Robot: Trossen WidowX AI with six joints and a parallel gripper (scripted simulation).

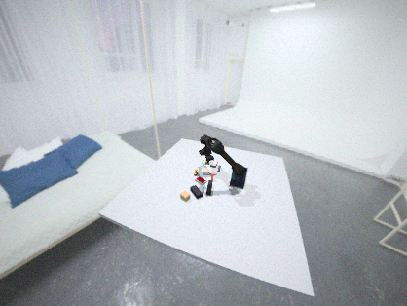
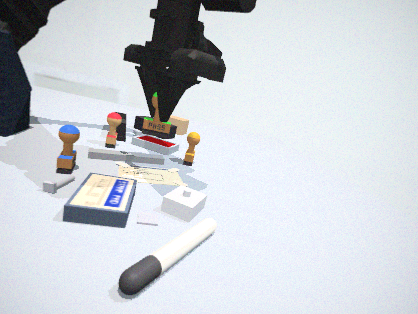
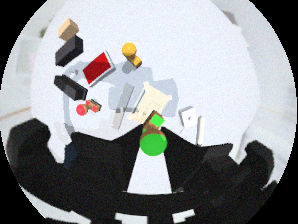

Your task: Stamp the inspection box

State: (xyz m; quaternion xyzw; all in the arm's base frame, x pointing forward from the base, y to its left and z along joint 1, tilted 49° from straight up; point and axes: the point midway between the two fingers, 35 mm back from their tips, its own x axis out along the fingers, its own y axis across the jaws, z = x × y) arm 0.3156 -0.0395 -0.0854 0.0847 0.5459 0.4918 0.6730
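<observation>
Now: gripper tip 10 cm above the card and 1 cm to the right of it. The rest, counted from my gripper tip: white block: 9 cm to the right, 8 cm below, 6 cm ahead; then green-topped stamp: right at my gripper tip; then grey bar: 9 cm below, 6 cm to the left, 5 cm behind.
</observation>
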